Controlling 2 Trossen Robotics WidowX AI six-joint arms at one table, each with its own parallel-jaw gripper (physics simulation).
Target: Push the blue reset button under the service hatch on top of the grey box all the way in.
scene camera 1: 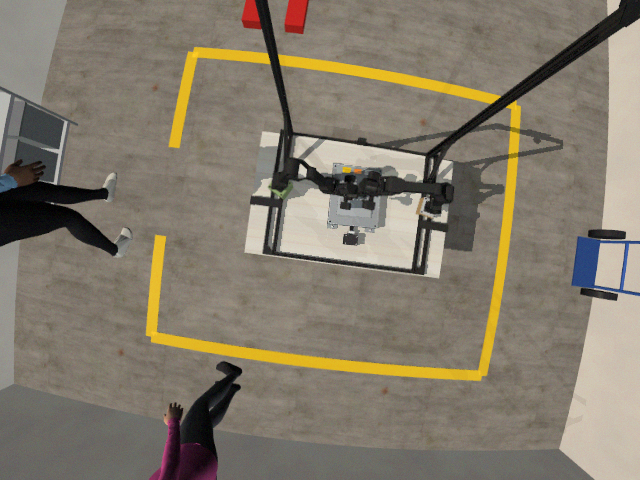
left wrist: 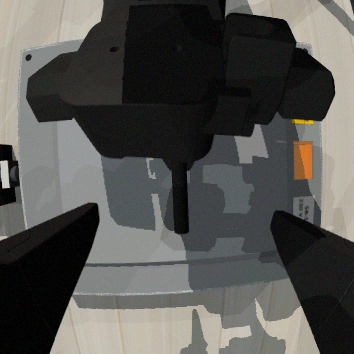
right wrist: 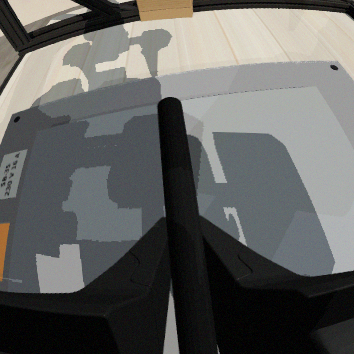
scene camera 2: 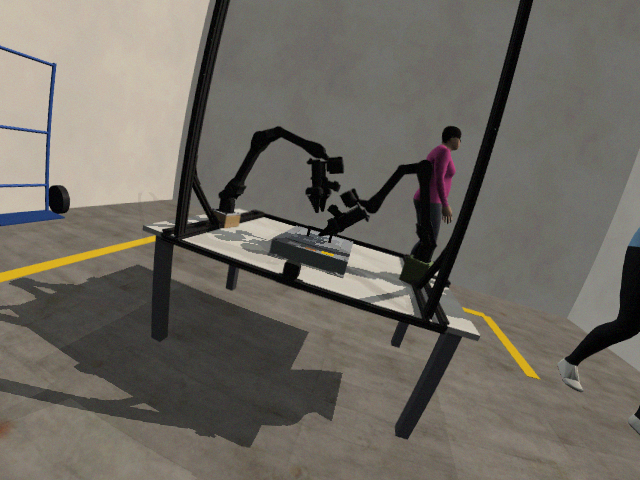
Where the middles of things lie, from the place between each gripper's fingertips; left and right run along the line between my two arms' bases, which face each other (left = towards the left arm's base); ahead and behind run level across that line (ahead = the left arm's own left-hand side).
Right now my right hand is 1 cm to the left of the service hatch (scene camera 2: 329, 243).
I see the service hatch 3 cm to the right of my left hand and 10 cm below it.
